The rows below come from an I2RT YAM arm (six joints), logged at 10 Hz.
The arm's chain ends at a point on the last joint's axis. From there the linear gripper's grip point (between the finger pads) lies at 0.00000 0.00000 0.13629 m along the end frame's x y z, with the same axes.
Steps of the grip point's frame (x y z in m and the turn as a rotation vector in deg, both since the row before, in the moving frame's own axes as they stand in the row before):
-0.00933 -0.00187 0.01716 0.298 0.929 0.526
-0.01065 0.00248 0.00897 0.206 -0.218 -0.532
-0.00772 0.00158 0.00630 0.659 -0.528 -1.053
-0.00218 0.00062 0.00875 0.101 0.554 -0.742
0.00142 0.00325 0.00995 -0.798 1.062 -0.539
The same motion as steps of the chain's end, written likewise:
-0.01154 -0.00117 0.01718 0.298 0.929 0.526
-0.01013 0.00297 0.00897 0.206 -0.218 -0.532
-0.00645 0.00314 0.00631 0.659 -0.528 -1.053
-0.00350 0.00087 0.00876 0.101 0.554 -0.742
-0.00111 0.00136 0.00999 -0.798 1.062 -0.539

